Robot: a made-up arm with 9 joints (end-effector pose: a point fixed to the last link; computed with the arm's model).
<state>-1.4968 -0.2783 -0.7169 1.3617 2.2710 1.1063 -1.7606 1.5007 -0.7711</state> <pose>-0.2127 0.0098 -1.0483 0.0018 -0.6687 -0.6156 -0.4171</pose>
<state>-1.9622 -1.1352 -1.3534 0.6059 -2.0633 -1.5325 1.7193 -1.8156 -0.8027</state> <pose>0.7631 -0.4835 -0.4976 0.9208 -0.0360 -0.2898 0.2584</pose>
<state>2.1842 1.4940 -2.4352 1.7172 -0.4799 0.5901 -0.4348 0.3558 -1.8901</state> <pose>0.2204 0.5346 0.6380 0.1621 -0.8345 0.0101 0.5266</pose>
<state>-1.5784 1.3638 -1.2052 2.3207 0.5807 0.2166 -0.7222 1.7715 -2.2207</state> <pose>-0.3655 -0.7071 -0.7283 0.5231 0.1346 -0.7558 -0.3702</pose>
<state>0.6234 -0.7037 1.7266 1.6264 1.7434 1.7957 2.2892 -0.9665 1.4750</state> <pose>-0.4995 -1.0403 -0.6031 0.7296 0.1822 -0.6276 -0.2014</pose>
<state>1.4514 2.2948 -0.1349 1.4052 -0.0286 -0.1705 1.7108 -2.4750 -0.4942</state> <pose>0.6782 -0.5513 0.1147 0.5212 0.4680 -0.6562 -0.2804</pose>
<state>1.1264 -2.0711 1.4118 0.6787 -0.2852 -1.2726 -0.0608 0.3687 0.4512</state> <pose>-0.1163 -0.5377 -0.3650 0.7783 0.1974 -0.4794 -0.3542</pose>
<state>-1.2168 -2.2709 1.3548 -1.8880 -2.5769 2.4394 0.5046 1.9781 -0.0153</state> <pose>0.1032 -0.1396 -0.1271 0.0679 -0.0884 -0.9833 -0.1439</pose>
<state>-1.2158 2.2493 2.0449 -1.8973 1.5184 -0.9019 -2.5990 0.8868 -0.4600</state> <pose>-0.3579 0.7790 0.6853 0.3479 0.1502 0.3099 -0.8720</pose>
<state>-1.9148 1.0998 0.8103 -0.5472 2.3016 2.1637 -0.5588 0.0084 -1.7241</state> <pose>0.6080 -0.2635 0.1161 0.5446 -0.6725 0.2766 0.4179</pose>
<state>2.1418 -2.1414 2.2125 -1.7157 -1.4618 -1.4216 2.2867 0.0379 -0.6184</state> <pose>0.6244 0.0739 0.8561 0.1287 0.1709 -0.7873 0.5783</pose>
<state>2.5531 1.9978 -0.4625 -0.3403 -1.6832 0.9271 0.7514 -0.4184 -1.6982</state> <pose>0.2372 0.1481 0.7342 0.3227 -0.8576 -0.2792 0.2870</pose>
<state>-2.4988 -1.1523 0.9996 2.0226 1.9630 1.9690 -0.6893 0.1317 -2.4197</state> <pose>-0.3244 -0.2780 0.5285 0.2558 -0.6478 -0.7143 -0.0682</pose>
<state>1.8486 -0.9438 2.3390 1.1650 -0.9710 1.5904 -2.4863 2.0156 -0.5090</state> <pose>-0.1193 0.0740 0.5909 0.6952 -0.3717 0.5363 -0.3014</pose>
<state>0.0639 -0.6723 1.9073 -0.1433 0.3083 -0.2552 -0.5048 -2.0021 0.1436</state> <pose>0.1046 0.0605 -0.4257 0.8307 0.4077 0.0755 0.3714</pose>
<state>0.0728 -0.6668 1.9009 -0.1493 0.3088 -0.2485 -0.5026 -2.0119 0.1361</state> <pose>0.0949 0.0501 -0.4318 0.8353 0.4064 0.0826 0.3608</pose>
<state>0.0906 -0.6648 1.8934 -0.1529 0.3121 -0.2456 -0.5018 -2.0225 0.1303</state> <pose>0.0799 0.0432 -0.4369 0.8376 0.4094 0.0924 0.3496</pose>
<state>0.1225 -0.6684 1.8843 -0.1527 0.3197 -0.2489 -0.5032 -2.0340 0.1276</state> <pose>0.0568 0.0420 -0.4404 0.8362 0.4190 0.1067 0.3375</pose>
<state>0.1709 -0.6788 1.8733 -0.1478 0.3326 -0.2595 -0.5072 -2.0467 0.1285</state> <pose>0.0244 0.0475 -0.4406 0.8299 0.4364 0.1259 0.3239</pose>
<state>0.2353 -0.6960 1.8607 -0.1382 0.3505 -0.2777 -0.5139 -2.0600 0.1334</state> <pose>-0.0162 0.0601 -0.4358 0.8184 0.4612 0.1494 0.3087</pose>
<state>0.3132 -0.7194 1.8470 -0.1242 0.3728 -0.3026 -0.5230 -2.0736 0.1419</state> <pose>-0.0624 0.0788 -0.4238 0.8014 0.4919 0.1754 0.2915</pose>
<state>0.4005 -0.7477 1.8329 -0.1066 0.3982 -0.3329 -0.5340 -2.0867 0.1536</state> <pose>-0.1100 0.1020 -0.4037 0.7797 0.5264 0.2019 0.2723</pose>
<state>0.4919 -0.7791 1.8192 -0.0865 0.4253 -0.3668 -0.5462 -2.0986 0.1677</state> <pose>-0.1547 0.1279 -0.3757 0.7545 0.5621 0.2264 0.2519</pose>
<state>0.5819 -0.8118 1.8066 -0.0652 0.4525 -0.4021 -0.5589 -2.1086 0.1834</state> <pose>-0.1924 0.1545 -0.3421 0.7276 0.5967 0.2470 0.2313</pose>
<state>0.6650 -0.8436 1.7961 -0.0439 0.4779 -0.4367 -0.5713 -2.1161 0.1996</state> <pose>-0.2207 0.1798 -0.3064 0.7012 0.6281 0.2624 0.2122</pose>
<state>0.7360 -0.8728 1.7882 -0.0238 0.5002 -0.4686 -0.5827 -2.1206 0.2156</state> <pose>-0.2387 0.2024 -0.2726 0.6773 0.6548 0.2719 0.1965</pose>
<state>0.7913 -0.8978 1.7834 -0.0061 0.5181 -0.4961 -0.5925 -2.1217 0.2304</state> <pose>-0.2473 0.2216 -0.2438 0.6575 0.6761 0.2759 0.1856</pose>
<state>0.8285 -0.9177 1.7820 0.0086 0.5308 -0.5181 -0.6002 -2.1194 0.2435</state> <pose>-0.2479 0.2369 -0.2225 0.6428 0.6918 0.2749 0.1807</pose>
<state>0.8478 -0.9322 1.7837 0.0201 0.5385 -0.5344 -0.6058 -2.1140 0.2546</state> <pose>-0.2427 0.2486 -0.2088 0.6331 0.7023 0.2699 0.1819</pose>
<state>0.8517 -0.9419 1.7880 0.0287 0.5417 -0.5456 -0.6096 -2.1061 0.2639</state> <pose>-0.2335 0.2573 -0.2018 0.6277 0.7084 0.2619 0.1884</pose>
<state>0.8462 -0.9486 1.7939 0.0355 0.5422 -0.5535 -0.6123 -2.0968 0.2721</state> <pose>-0.2221 0.2642 -0.1986 0.6250 0.7116 0.2524 0.1982</pose>
